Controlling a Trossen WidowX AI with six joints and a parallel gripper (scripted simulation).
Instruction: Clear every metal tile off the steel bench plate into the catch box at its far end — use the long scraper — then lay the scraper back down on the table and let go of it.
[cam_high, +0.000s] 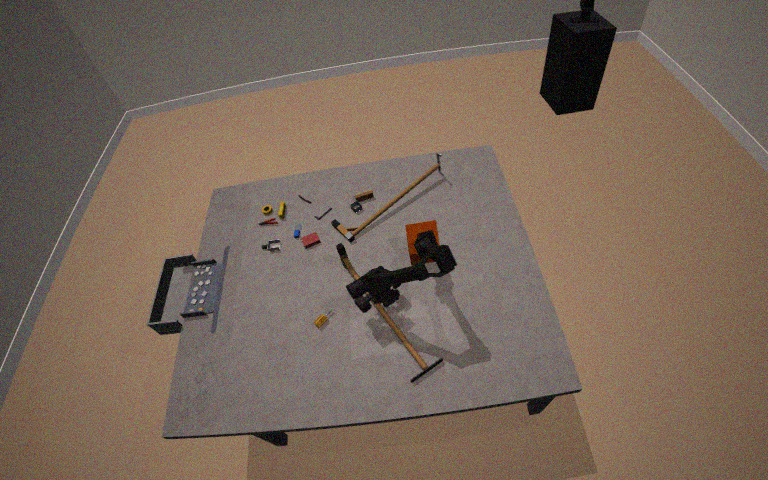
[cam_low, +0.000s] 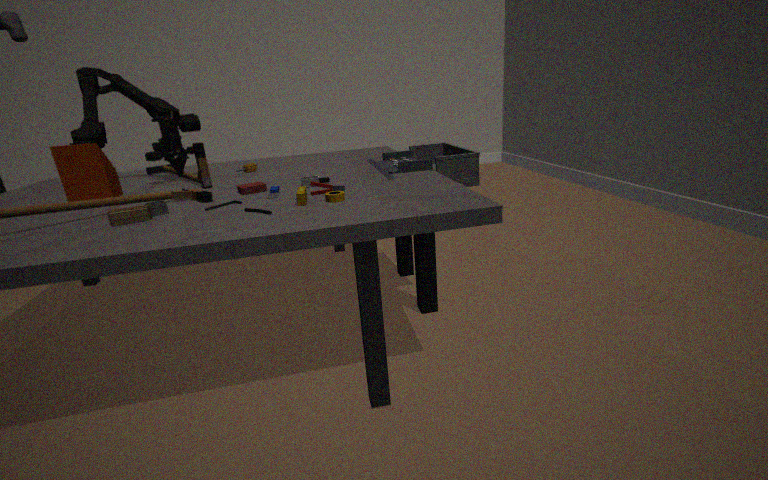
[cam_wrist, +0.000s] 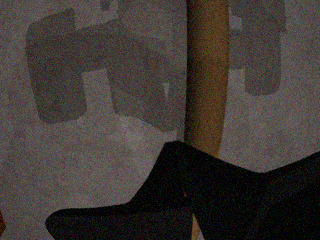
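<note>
Now: gripper tip 50 mm below the long scraper and 40 mm to the right of it. From my gripper tip the other things lie so: blue piece: 470 mm to the right, 330 mm ahead, 10 mm below; then yellow screwdriver: 240 mm ahead, 20 mm to the left; then red block: 390 mm to the right, 270 mm ahead.
</note>
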